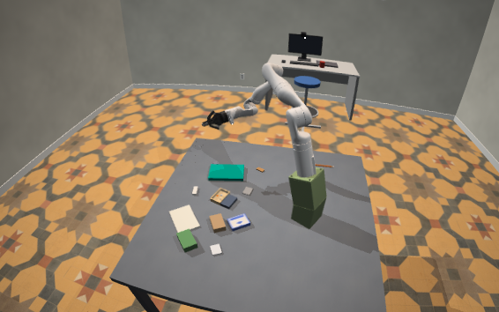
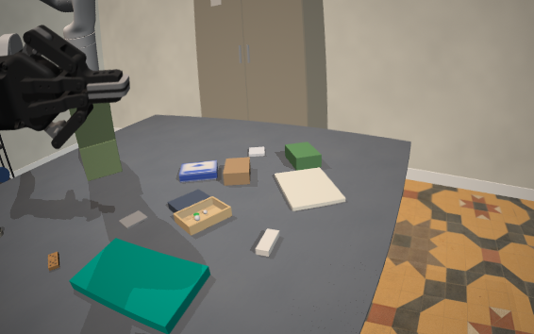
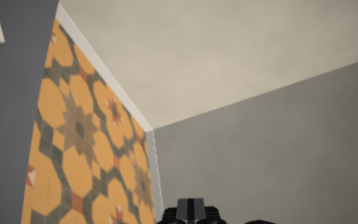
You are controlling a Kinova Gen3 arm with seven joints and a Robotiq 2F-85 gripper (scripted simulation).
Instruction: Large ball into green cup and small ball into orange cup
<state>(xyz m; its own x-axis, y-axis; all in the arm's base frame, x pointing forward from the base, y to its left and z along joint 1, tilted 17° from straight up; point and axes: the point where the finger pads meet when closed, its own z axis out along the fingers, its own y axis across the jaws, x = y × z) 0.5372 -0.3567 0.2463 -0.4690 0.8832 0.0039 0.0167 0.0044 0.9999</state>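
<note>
My gripper is now 110 mm past the covered wooden puzzle, 280 mm to the right of it and 330 mm above it. Also, from my hand: teal slab 120 mm behind, 60 mm to the left, 330 mm below; small white block 50 mm ahead, 240 mm to the left, 330 mm below; grey tile 270 mm behind, 220 mm to the left, 330 mm below.
</note>
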